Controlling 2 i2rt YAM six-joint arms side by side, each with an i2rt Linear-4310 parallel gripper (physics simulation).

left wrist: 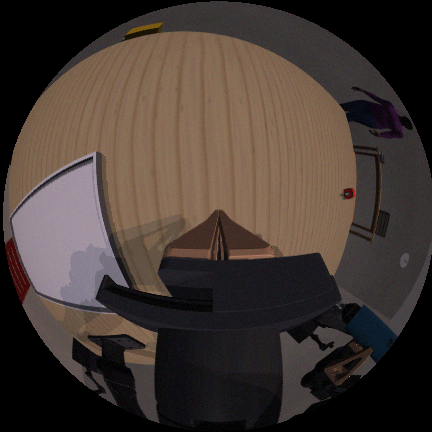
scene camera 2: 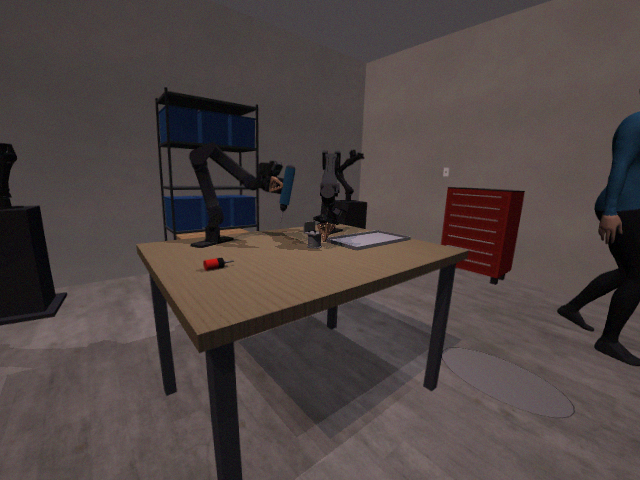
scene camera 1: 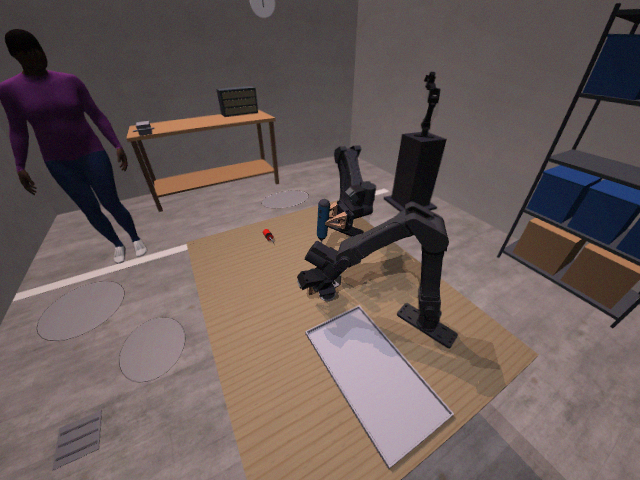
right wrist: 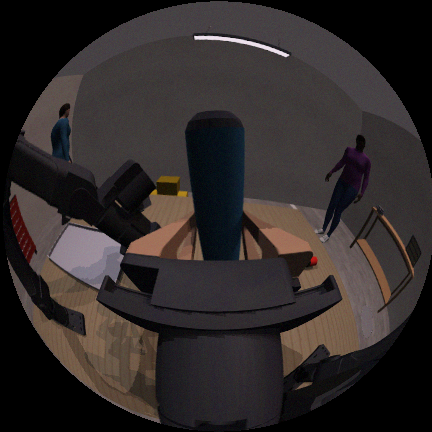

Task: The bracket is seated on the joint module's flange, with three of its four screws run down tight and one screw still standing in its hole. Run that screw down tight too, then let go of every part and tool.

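Pixels of known places: left gripper, fingertip midpoint: [left wrist: 218,215] [scene camera 2: 324,241] [scene camera 1: 310,294]; right gripper, fingertip midpoint: [scene camera 2: 287,186] [scene camera 1: 322,220] [right wrist: 218,215]; left arm's base, origin of the base link: [left wrist: 112,341] [scene camera 1: 426,325]; right arm's base, origin of the base link: [scene camera 2: 213,242] [scene camera 1: 344,229] [right wrist: 301,372].
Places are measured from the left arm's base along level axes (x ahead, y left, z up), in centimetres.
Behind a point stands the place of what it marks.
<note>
My right gripper [scene camera 1: 329,216] @(x 5.8, y -44.2, z 26.2 cm) [scene camera 2: 281,184] @(x 5.8, y -44.2, z 26.2 cm) [right wrist: 218,215] @(x 5.8, y -44.2, z 26.2 cm) is shut on a blue screwdriver [scene camera 1: 322,222] @(x 7.3, y -42.9, z 26.5 cm) [scene camera 2: 287,186] @(x 7.0, y -45.6, z 26.4 cm) [left wrist: 371,332] [right wrist: 215,175] @(x 4.1, y -42.7, z 30.7 cm), which hangs nearly upright, bit down, well above the table. My left gripper [scene camera 1: 310,291] @(x 20.1, y -36.8, z 3.9 cm) [scene camera 2: 324,239] @(x 20.1, y -36.8, z 3.9 cm) [left wrist: 218,215] @(x 20.1, y -36.8, z 3.9 cm) is shut and empty, low over the table close beside the joint module [scene camera 1: 327,296] @(x 15.5, y -32.4, z 2.2 cm) [scene camera 2: 314,240] @(x 15.0, y -36.7, z 3.5 cm). The bracket [scene camera 2: 309,226] @(x 10.5, y -34.4, z 8.9 cm) sits on top of the module, its upright plate showing in scene camera 2. The left wrist hides most of both in scene camera 1. The screws cannot be made out in any view.
A white tray [scene camera 1: 382,397] @(x 30.7, y 2.3, z 0.4 cm) [scene camera 2: 369,238] @(x 25.7, y -1.9, z 0.4 cm) [left wrist: 60,215] @(x 28.2, y -18.2, z 0.4 cm) [right wrist: 80,250] @(x 26.2, y -4.4, z 0.4 cm) lies near the left arm's base. A red-handled screwdriver [scene camera 1: 267,235] @(x 7.7, y -79.7, z 2.9 cm) [scene camera 2: 213,264] @(x 7.6, y -82.7, z 2.1 cm) [left wrist: 349,193] @(x 7.1, y -78.8, z 2.6 cm) [right wrist: 313,261] @(x 4.9, y -82.0, z 3.0 cm) lies on the table [scene camera 1: 268,330] @(x 39.1, y -37.9, z 0.0 cm) [scene camera 2: 289,284] @(x 34.2, y -76.6, z 0.0 cm). The left arm reaches in beneath the raised blue screwdriver.
</note>
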